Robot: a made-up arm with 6 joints. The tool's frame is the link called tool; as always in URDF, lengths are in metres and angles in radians. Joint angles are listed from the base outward. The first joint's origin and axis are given. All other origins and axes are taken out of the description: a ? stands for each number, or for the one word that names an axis. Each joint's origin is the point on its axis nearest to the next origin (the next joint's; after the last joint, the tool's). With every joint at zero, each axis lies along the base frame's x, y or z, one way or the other. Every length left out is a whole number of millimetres.
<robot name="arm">
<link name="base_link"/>
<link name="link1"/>
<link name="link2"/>
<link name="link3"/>
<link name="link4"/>
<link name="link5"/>
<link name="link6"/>
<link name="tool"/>
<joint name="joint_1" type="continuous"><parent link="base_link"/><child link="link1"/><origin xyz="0 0 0.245"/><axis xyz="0 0 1"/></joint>
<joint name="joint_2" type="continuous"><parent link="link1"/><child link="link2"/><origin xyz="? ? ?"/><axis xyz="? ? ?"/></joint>
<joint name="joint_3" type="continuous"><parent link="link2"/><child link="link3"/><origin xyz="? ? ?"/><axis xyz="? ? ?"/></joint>
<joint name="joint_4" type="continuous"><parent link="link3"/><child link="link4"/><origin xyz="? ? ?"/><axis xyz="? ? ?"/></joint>
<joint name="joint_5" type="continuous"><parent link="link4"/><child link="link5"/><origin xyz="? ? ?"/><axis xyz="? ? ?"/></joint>
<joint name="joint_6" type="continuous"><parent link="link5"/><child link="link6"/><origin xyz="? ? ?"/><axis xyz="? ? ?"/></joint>
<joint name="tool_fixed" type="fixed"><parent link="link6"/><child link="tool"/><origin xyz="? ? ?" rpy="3.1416 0 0"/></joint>
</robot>
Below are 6 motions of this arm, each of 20 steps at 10 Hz.
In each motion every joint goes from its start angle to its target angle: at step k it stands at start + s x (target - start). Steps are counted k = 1, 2, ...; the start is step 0. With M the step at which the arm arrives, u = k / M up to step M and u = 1 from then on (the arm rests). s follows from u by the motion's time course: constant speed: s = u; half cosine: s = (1 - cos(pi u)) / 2; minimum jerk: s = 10 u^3 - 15 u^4 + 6 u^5.
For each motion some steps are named. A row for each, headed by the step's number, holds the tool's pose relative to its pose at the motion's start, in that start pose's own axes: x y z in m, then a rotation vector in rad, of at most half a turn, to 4 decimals.
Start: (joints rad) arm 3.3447 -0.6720 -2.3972 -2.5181 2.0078 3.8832
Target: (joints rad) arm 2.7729 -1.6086 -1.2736 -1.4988 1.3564 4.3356
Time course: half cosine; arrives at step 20
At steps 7, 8, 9, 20:
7: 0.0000 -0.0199 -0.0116 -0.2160 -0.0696 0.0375
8: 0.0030 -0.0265 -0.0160 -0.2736 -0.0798 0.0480
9: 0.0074 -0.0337 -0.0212 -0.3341 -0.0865 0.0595
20: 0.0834 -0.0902 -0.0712 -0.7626 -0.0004 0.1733

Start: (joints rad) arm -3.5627 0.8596 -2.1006 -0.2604 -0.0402 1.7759
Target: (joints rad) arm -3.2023 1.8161 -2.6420 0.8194 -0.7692 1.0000
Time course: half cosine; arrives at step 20
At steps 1, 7, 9, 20:
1: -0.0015 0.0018 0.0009 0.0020 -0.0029 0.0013
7: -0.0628 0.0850 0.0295 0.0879 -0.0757 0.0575
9: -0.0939 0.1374 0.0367 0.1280 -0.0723 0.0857
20: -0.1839 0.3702 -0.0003 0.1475 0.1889 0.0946

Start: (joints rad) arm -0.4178 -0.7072 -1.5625 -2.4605 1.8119 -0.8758
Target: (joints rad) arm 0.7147 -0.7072 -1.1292 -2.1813 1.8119 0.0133
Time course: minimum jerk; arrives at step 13
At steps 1, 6, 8, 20:
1: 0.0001 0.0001 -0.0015 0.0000 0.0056 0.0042
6: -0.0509 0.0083 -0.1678 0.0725 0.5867 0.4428
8: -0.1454 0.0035 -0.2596 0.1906 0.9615 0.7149
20: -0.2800 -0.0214 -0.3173 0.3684 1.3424 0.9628

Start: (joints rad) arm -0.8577 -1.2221 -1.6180 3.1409 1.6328 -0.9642
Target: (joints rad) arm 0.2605 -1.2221 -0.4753 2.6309 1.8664 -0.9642
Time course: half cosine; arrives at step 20
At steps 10, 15, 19, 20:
10: -0.0903 0.0359 -0.2925 -0.1699 0.4443 0.3482
15: -0.3228 0.0174 -0.3688 -0.1806 0.6616 0.7951
19: -0.4238 -0.0164 -0.3591 -0.1473 0.7181 1.0041
20: -0.4281 -0.0183 -0.3582 -0.1453 0.7202 1.0135

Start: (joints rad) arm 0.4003 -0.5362 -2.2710 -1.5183 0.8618 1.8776
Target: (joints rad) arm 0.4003 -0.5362 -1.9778 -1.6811 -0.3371 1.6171
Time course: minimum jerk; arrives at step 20
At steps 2, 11, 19, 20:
2: -0.0016 -0.0004 -0.0003 0.0095 -0.0036 -0.0050
11: -0.1122 -0.0016 -0.0379 0.6670 -0.2668 -0.3200
19: -0.1768 0.0260 -0.0772 1.1397 -0.4658 -0.4734
20: -0.1769 0.0261 -0.0773 1.1411 -0.4664 -0.4737

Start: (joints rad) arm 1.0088 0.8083 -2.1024 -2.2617 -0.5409 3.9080
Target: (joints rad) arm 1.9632 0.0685 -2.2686 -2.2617 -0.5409 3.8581
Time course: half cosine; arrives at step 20
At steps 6, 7, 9, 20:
6: -0.1607 -0.0777 -0.0412 0.1311 -0.1673 -0.1784
7: -0.2128 -0.0965 -0.0630 0.1762 -0.2256 -0.2300
9: -0.3236 -0.1275 -0.1259 0.2802 -0.3615 -0.3323
20: -0.5876 -0.1384 -0.5115 0.7187 -0.9519 -0.5451

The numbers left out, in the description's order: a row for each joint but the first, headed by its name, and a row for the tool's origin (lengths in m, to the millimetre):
joint_2: xyz 0 0 0, axis 0 1 0
joint_3: xyz 0.033 0 0.174, axis 0 1 0
joint_4: xyz 0.116 0 -0.511, axis 0 0 -1
joint_5: xyz 0 0 0, axis 0 1 0
joint_6: xyz 0.051 0 -0.066, axis 0 0 -1
tool: xyz 0 0 0

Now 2 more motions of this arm.
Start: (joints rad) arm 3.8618 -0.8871 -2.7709 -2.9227 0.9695 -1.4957
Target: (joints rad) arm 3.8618 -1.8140 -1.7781 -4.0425 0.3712 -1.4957
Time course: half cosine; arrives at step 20
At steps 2, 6, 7, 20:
2: -0.0014 -0.0010 0.0013 -0.0178 -0.0210 -0.0159
6: -0.0097 -0.0111 0.0083 -0.1495 -0.1704 -0.1433
7: -0.0118 -0.0158 0.0096 -0.1973 -0.2225 -0.1941
20: -0.0053 -0.1015 -0.0099 -0.6517 -0.6789 -0.8775

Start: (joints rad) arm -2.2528 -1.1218 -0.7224 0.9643 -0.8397 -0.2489
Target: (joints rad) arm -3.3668 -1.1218 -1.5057 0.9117 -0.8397 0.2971
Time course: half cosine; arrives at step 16
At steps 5, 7, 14, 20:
5: 0.1202 -0.0146 0.0365 0.0238 0.2991 0.0606
7: 0.2145 -0.0414 0.0357 0.0934 0.5310 0.0870
14: 0.3825 -0.2092 -0.0949 0.5588 1.0892 0.0090
20: 0.3834 -0.2237 -0.1073 0.6012 1.1137 -0.0061

